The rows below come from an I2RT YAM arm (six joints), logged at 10 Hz.
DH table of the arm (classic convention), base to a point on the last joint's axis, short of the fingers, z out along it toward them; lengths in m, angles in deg. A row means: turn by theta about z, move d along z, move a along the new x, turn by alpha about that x. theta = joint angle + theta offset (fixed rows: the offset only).
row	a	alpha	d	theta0
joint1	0.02	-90	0.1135	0
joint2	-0.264	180	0	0
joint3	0.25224	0	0	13.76
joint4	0.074	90	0	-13.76
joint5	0	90	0	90
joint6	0	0	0.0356	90
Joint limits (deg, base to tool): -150..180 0..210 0..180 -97..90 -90..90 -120..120
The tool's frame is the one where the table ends.
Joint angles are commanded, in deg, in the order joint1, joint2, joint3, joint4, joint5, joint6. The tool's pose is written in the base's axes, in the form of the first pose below.
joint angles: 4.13 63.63 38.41 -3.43 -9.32 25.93
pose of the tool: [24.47 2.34 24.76 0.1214 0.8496 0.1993 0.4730]
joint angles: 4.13 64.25 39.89 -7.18 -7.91 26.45
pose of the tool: [24.54 2.26 24.77 0.1355 0.8606 0.1865 0.4540]
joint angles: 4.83 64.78 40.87 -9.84 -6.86 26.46
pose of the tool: [24.55 2.50 24.71 0.1375 0.8700 0.1777 0.4389]
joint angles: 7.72 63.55 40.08 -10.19 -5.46 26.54
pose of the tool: [23.95 3.59 24.67 0.1218 0.8724 0.1790 0.4383]
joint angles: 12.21 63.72 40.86 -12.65 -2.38 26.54
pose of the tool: [23.56 5.25 24.67 0.1014 0.8831 0.1693 0.4257]
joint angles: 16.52 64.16 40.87 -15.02 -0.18 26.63
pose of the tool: [22.98 6.83 24.14 0.0786 0.8965 0.1616 0.4049]
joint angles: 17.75 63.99 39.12 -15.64 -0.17 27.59
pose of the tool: [22.38 7.18 23.10 0.0773 0.9049 0.1626 0.3857]
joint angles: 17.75 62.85 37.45 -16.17 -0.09 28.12
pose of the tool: [21.77 6.97 22.48 0.0821 0.9083 0.1605 0.3775]
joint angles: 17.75 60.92 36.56 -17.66 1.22 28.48
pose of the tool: [21.07 6.67 22.45 0.0897 0.9092 0.1507 0.3777]
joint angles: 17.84 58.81 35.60 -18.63 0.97 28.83
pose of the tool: [20.37 6.49 22.48 0.0909 0.9084 0.1545 0.3777]
